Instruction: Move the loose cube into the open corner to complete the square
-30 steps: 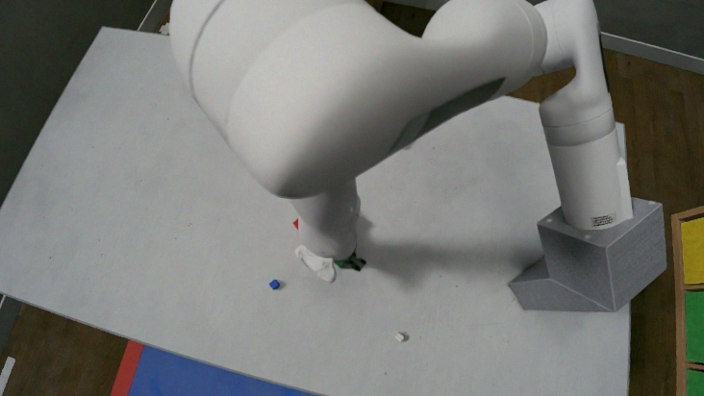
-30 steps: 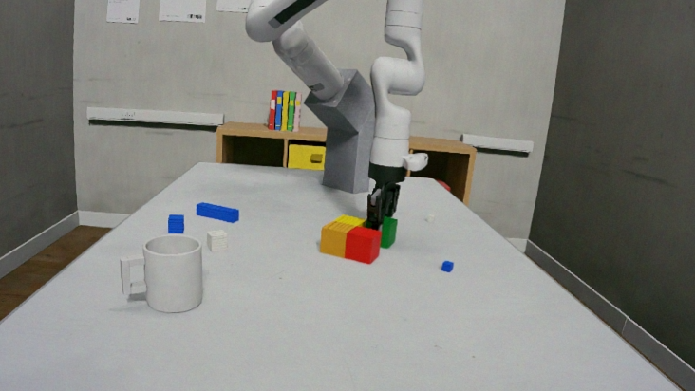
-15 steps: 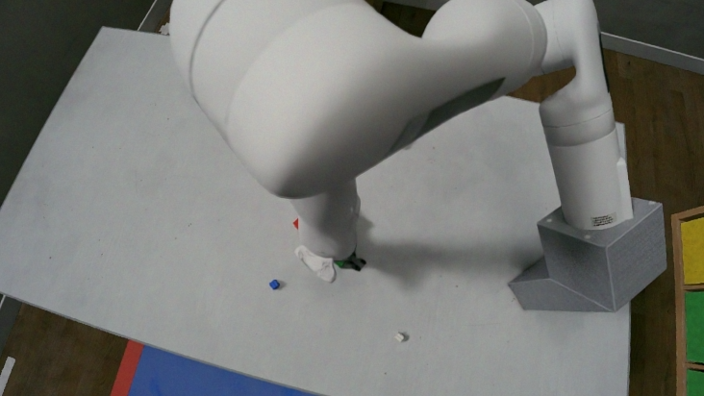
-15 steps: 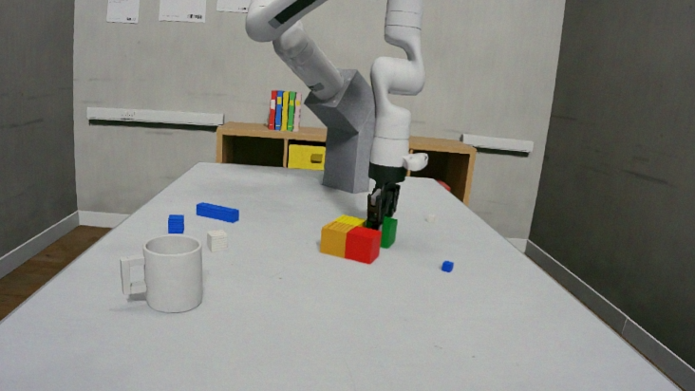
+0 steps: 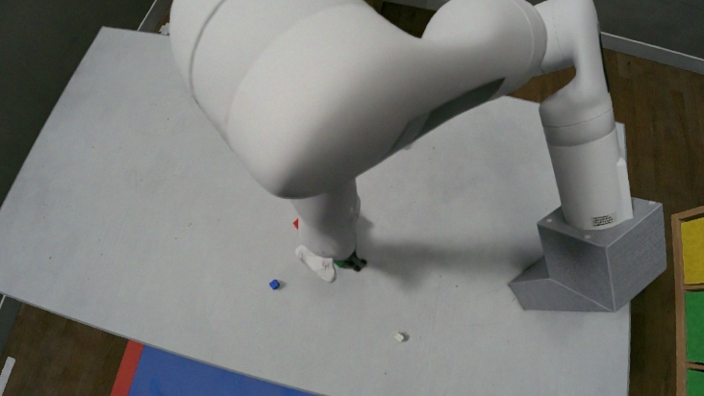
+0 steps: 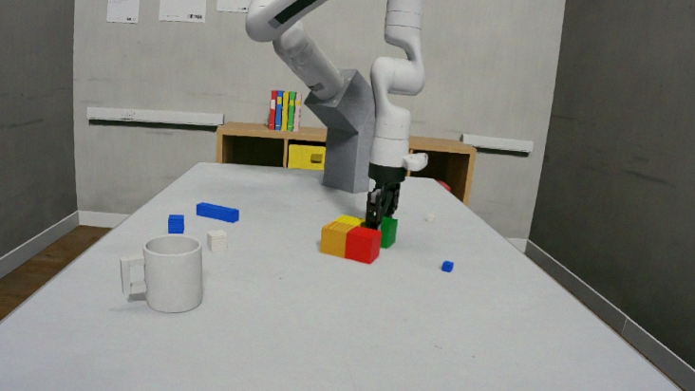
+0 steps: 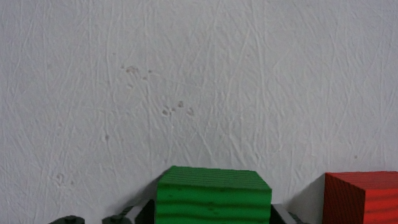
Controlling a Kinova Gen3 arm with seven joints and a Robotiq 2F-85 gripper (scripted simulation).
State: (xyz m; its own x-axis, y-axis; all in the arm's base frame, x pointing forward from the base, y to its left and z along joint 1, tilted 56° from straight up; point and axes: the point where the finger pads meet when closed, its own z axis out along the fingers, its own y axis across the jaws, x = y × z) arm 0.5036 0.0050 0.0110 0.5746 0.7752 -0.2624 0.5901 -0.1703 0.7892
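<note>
My gripper is now right at the green cube. Round my hand: yellow cube: 7 cm to the right; then red cube: 7 cm ahead, 7 cm to the right; then orange cube: 4 cm ahead, 10 cm to the right.
</note>
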